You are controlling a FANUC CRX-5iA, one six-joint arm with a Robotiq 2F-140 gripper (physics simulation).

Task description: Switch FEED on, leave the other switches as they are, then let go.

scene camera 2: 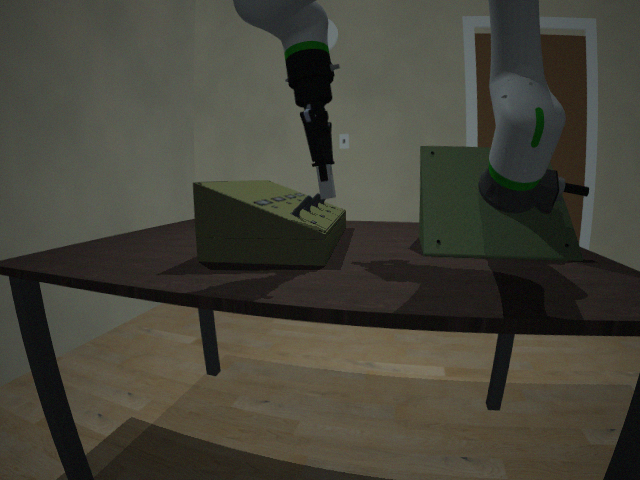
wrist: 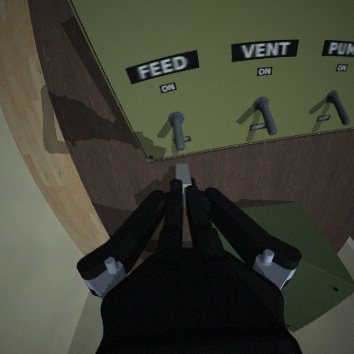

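Observation:
The FEED switch is a grey toggle lever below its FEED label; it points down toward the OFF mark. The VENT switch and the PUMP switch to its right also point down toward their OFF marks. They stand on a sloped olive control box. My gripper is shut and empty. In the wrist view its tips are just below the tip of the FEED lever, with a small gap in the picture. In the scene view the tips overlap the far levers, so contact cannot be told.
The box stands on a dark brown table. A green sloped block stands to the right in the scene view, behind the robot's lower arm. Square indicators sit higher on the box's slope.

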